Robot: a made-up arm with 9 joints. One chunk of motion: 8 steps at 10 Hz.
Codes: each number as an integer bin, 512 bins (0 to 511) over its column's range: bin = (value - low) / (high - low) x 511, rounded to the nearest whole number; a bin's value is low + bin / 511 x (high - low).
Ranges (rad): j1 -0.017..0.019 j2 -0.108..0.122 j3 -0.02..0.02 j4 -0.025..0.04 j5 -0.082..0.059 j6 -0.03..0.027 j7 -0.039..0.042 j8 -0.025..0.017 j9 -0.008..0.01
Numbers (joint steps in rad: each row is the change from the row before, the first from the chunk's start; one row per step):
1: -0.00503 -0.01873 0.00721 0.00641 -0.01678 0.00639 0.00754 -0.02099 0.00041
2: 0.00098 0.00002 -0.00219 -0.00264 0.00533 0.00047 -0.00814 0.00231 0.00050
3: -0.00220 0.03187 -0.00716 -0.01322 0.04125 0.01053 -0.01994 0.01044 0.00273
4: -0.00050 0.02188 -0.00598 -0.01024 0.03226 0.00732 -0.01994 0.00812 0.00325
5: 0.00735 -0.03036 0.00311 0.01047 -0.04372 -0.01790 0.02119 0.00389 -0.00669
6: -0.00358 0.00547 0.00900 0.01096 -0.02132 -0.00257 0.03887 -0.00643 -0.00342
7: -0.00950 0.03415 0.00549 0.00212 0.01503 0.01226 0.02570 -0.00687 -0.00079
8: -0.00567 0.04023 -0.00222 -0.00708 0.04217 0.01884 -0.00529 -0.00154 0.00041
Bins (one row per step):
1: 170 198 348 247 236 326 294 49 239
2: 255 240 228 176 316 273 195 332 241
3: 210 311 164 93 447 363 120 431 305
4: 234 289 179 116 414 335 120 403 319
5: 346 172 295 279 139 108 380 351 37
6: 190 252 370 283 220 246 491 226 130
7: 106 316 326 213 352 379 408 221 205
8: 161 329 227 141 450 438 213 285 239

